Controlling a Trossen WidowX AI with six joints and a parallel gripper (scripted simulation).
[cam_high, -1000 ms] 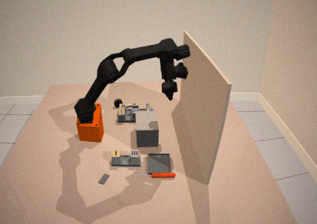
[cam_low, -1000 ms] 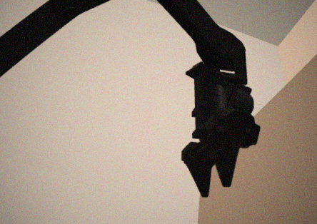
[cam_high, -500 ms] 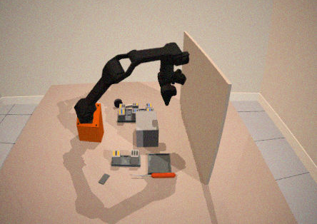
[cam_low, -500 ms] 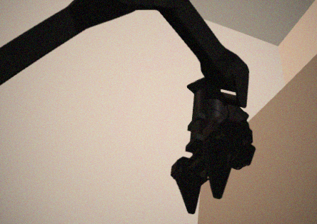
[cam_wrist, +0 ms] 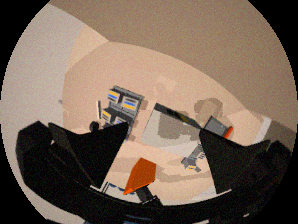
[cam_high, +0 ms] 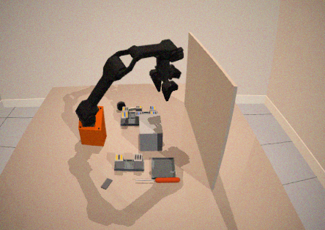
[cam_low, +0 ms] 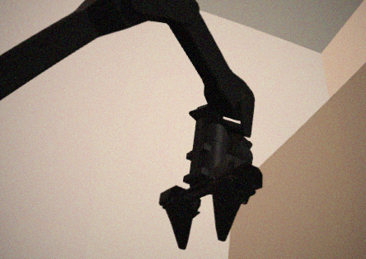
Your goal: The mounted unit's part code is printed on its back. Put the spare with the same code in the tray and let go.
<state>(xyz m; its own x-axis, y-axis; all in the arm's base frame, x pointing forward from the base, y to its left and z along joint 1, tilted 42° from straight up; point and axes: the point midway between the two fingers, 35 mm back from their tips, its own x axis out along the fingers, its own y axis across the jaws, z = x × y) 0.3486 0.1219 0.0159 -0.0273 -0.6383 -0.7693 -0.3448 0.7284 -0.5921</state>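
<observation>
Now: gripper tip 19 cm past the grey spare, 16 cm above it and 14 cm to the right of it. Round my gripper tip: grey tray: 26 cm to the right, 20 cm below, 1 cm behind; then tall beige panel: 17 cm ahead, 5 cm to the right, 2 cm above; then grey mounted unit: 15 cm below, 6 cm behind, 5 cm to the right.
</observation>
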